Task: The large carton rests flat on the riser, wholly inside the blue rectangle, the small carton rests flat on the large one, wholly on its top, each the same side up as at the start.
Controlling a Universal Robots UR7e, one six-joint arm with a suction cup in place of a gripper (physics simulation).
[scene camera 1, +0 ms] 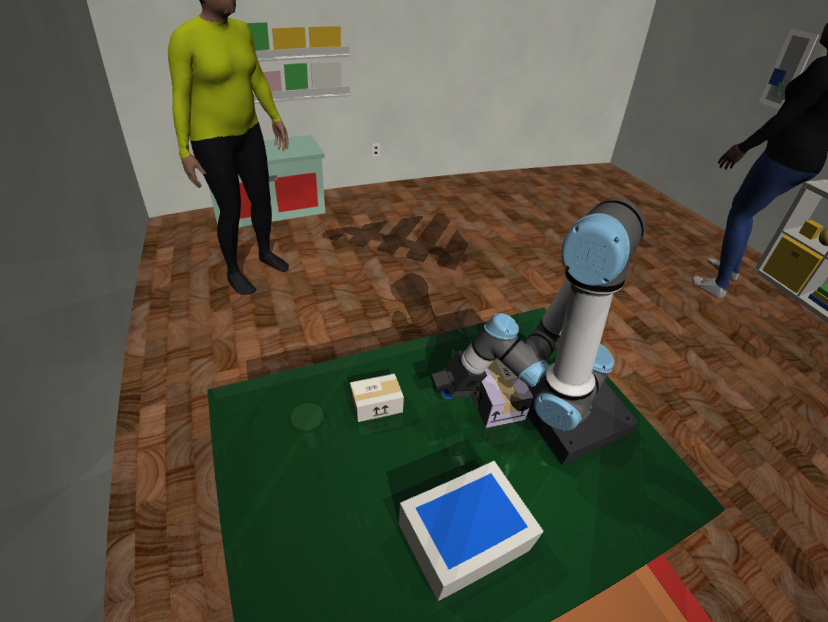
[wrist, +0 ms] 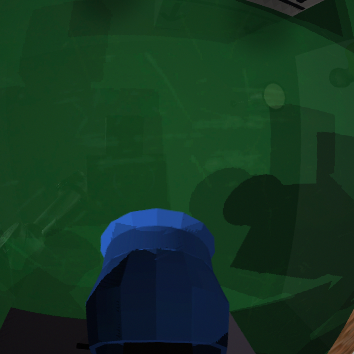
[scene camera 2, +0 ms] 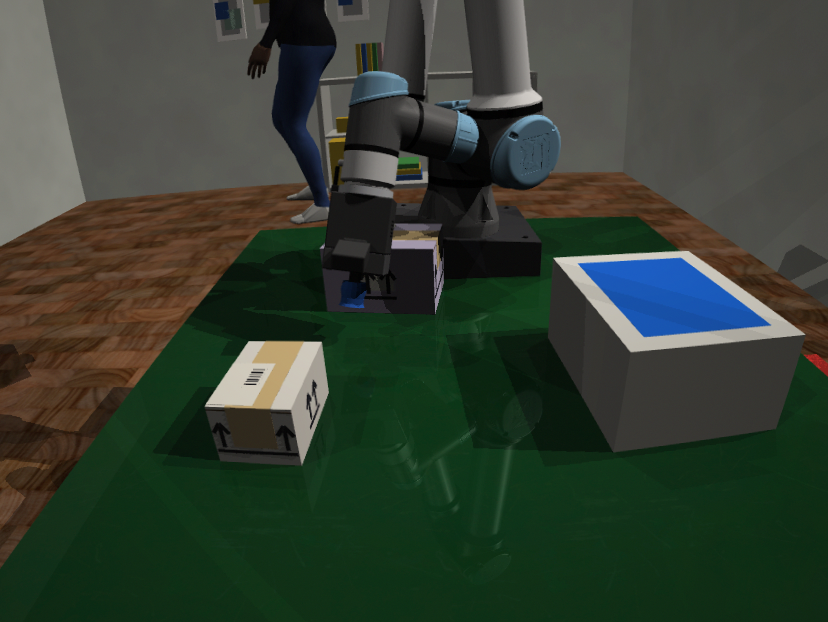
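Observation:
The large lilac carton [scene camera 1: 506, 409] [scene camera 2: 415, 274] stands on the mat beside the robot's base, arrows up; a dark part of it [wrist: 35, 325] shows low in the wrist view. My gripper [scene camera 1: 447, 394] [scene camera 2: 352, 294] [wrist: 157, 220], a blue suction cup, is shut with nothing held. It points down beside the large carton's side, low over the mat; whether it touches the side is unclear. The small white carton [scene camera 1: 378, 405] [scene camera 2: 251, 428] stands on the mat, arrows up, apart from the large one. The riser [scene camera 1: 495, 565] [scene camera 2: 702, 395] bears the blue rectangle [scene camera 1: 471, 518] [scene camera 2: 672, 294].
The green mat [scene camera 1: 267, 508] [scene camera 2: 374, 535] lies under the cartons and riser. The robot's dark base [scene camera 1: 589, 435] [scene camera 2: 491, 257] stands close to the large carton. A person in yellow [scene camera 1: 217, 87] and a person in black and blue [scene camera 1: 763, 180] [scene camera 2: 301, 87] stand off the mat.

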